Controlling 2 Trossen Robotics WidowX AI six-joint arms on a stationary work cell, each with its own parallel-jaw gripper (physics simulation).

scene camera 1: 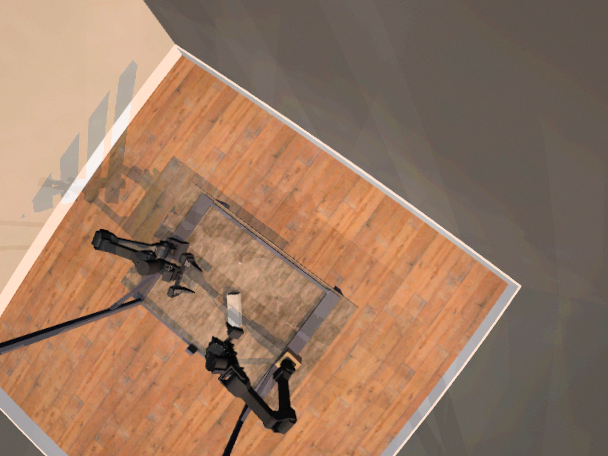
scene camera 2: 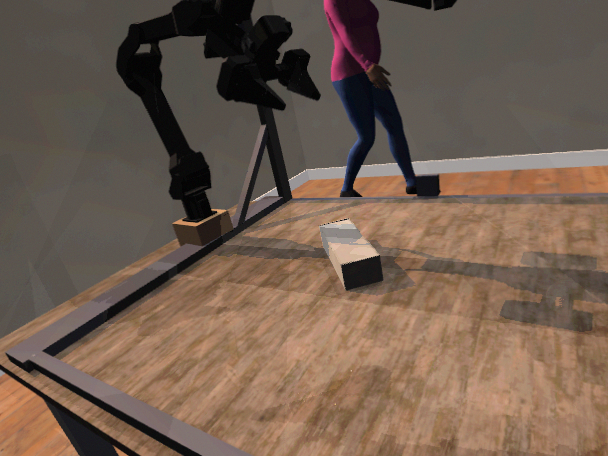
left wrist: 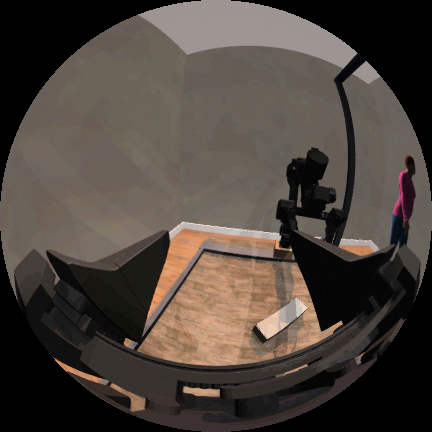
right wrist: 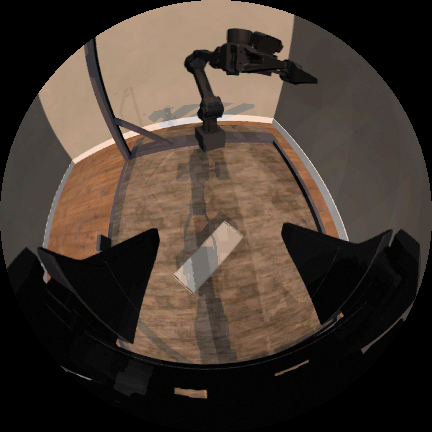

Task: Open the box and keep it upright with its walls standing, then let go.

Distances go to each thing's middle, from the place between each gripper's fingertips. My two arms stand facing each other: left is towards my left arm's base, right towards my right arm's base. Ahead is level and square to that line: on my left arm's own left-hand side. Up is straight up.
Labels:
Now: the tan block (scene camera 2: 207, 230) 58 cm to the right of my left hand, 36 cm below it and 13 cm behind it.
Now: right hand 39 cm to the left of the tan block and 26 cm above it.

